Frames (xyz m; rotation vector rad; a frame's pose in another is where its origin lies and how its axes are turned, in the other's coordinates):
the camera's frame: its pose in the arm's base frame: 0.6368 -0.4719 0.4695 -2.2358 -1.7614 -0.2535
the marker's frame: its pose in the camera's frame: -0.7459 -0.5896 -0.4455 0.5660 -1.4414 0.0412
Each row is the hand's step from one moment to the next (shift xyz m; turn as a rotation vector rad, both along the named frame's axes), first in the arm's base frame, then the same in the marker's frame.
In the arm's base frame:
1: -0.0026 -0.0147 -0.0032 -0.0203 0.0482 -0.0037
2: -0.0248 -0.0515 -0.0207 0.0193 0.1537 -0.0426
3: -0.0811 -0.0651 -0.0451 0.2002 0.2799 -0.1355
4: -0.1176 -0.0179 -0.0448 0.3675 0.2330 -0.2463
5: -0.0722 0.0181 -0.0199 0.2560 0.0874 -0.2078
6: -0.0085 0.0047 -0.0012 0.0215 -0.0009 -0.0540
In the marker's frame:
1: -0.0042 0.0057 0.0135 0.0337 -0.0327 -0.0233
2: -0.0024 0.0134 0.0592 0.1075 -0.0255 -0.1167
3: 0.0269 -0.0100 0.1097 0.1938 0.1071 -0.2962
4: 0.0616 -0.0565 0.0958 0.2097 0.3094 -0.3321
5: 0.0466 -0.0505 0.0348 0.1369 0.2652 -0.1652
6: 0.0059 -0.0076 0.0019 0.0367 0.0450 0.0019

